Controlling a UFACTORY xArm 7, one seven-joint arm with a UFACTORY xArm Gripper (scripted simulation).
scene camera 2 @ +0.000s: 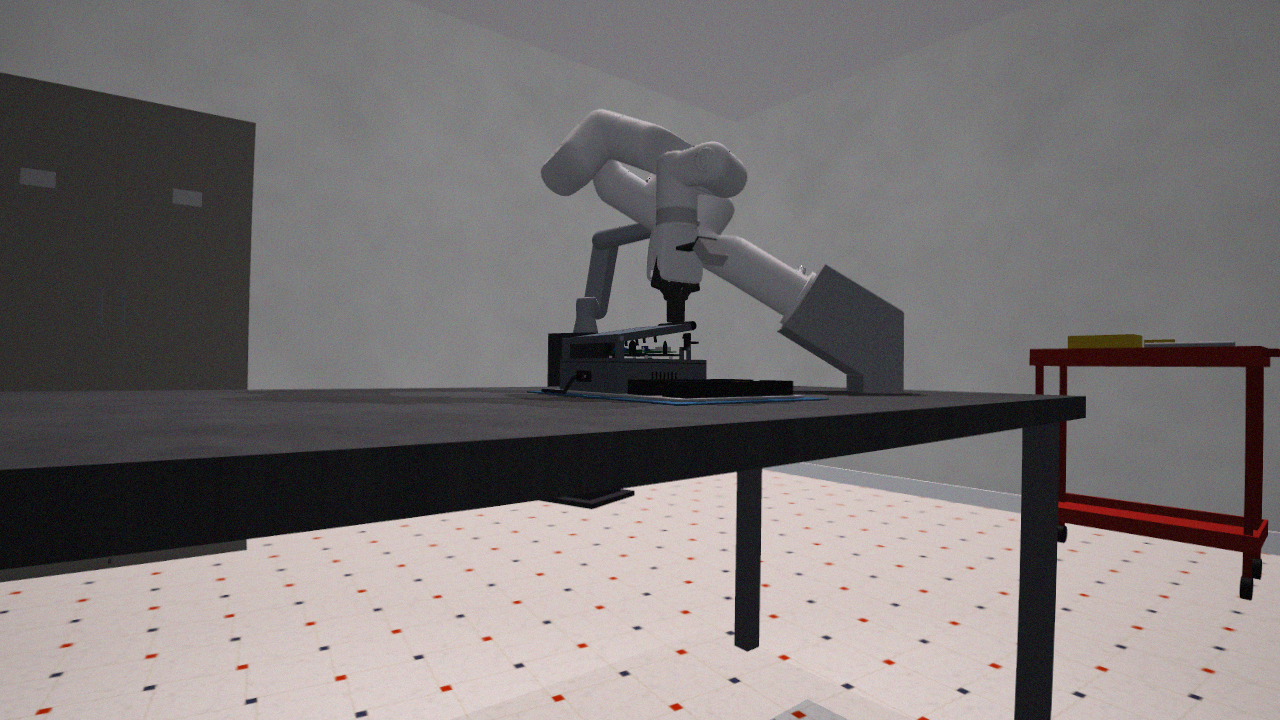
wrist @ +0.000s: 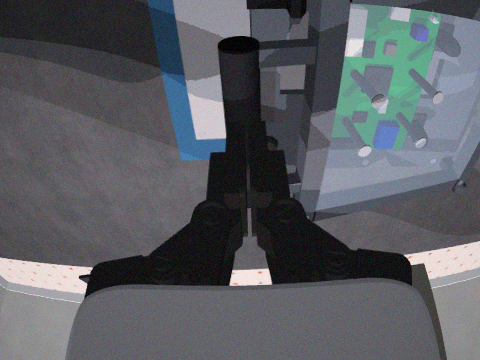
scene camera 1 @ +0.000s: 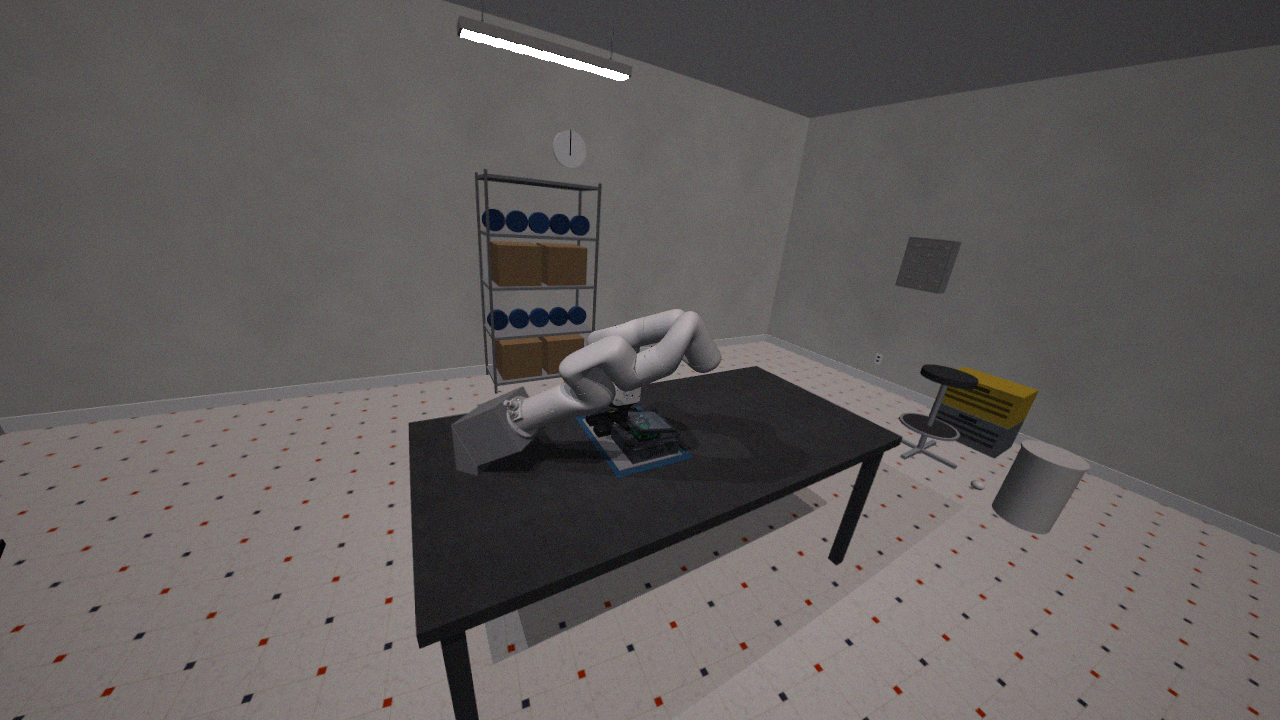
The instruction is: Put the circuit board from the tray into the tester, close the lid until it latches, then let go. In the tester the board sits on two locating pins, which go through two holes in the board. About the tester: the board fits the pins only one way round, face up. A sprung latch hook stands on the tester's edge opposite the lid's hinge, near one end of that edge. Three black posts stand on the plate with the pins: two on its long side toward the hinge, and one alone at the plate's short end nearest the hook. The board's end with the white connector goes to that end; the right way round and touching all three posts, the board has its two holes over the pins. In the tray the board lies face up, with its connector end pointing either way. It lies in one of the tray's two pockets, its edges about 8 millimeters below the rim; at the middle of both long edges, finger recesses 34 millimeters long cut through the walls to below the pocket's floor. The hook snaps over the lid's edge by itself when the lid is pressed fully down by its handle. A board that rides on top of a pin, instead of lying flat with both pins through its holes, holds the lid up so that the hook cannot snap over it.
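Lid: (scene camera 1: pixel 633 410), same spot as (scene camera 2: pixel 666 328).
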